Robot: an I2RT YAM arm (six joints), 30 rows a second.
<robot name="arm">
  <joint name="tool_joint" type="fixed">
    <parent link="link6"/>
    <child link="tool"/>
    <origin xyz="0 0 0" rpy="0 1.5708 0"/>
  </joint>
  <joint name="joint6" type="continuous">
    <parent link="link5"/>
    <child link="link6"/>
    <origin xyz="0.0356 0 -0.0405"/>
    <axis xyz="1 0 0"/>
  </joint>
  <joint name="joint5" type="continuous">
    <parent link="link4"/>
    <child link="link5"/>
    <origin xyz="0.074 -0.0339 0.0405"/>
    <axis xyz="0 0 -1"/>
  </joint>
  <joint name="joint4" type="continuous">
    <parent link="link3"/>
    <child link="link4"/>
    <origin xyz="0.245 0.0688 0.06"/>
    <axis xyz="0 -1 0"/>
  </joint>
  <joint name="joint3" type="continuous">
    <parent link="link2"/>
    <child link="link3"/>
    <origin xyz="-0.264 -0.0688 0"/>
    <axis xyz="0 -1 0"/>
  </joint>
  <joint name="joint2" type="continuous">
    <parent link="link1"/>
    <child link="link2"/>
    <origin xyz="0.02 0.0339 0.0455"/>
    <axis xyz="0 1 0"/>
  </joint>
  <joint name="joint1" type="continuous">
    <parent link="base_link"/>
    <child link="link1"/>
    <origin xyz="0 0 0.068"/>
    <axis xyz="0 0 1"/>
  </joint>
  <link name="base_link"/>
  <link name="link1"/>
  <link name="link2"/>
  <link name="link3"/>
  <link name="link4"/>
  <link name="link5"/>
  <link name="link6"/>
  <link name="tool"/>
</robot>
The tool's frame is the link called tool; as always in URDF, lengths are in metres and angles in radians. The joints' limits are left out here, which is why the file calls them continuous.
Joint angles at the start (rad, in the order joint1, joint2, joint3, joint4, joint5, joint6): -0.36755, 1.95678, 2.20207, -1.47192, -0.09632, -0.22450
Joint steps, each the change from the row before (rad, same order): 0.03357, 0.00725, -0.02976, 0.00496, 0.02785, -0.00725; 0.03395, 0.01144, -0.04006, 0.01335, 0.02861, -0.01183; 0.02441, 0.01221, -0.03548, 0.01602, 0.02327, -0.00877; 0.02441, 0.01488, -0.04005, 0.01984, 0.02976, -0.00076; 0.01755, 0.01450, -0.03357, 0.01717, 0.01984, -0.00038; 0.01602, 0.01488, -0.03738, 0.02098, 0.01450, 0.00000; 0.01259, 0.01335, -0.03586, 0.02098, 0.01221, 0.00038; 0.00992, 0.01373, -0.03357, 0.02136, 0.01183, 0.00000; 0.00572, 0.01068, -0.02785, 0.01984, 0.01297, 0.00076; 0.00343, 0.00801, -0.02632, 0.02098, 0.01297, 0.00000; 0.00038, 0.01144, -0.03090, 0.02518, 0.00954, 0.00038; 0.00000, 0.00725, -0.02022, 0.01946, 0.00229, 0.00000; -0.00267, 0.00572, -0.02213, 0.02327, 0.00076, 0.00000; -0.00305, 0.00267, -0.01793, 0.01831, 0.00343, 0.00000
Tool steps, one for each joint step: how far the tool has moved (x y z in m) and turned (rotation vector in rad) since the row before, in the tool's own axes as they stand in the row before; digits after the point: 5 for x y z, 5 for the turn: -0.00120, 0.01078, 0.01156, 0.00877, 0.03751, -0.03628; -0.00184, 0.01092, 0.01557, 0.00889, 0.04316, -0.04222; -0.00205, 0.00787, 0.01428, 0.00858, 0.03552, -0.03147; -0.00230, 0.00798, 0.01629, 0.01476, 0.04009, -0.02450; -0.00200, 0.00616, 0.01424, 0.00833, 0.03365, -0.01832; -0.00190, 0.00613, 0.01520, 0.00388, 0.03263, -0.01706; -0.00142, 0.00512, 0.01413, 0.00333, 0.02929, -0.01360; -0.00131, 0.00423, 0.01367, 0.00414, 0.02714, -0.01155; -0.00085, 0.00253, 0.01106, 0.00756, 0.02074, -0.00638; -0.00050, 0.00168, 0.00964, 0.00910, 0.01575, -0.00462; -0.00032, 0.00096, 0.01221, 0.00497, 0.01887, -0.00175; -0.00042, 0.00068, 0.00788, 0.00023, 0.00828, -0.00086; -0.00005, -0.00028, 0.00787, -0.00039, 0.00490, 0.00215; 0.00043, -0.00067, 0.00564, 0.00275, 0.00341, 0.00277
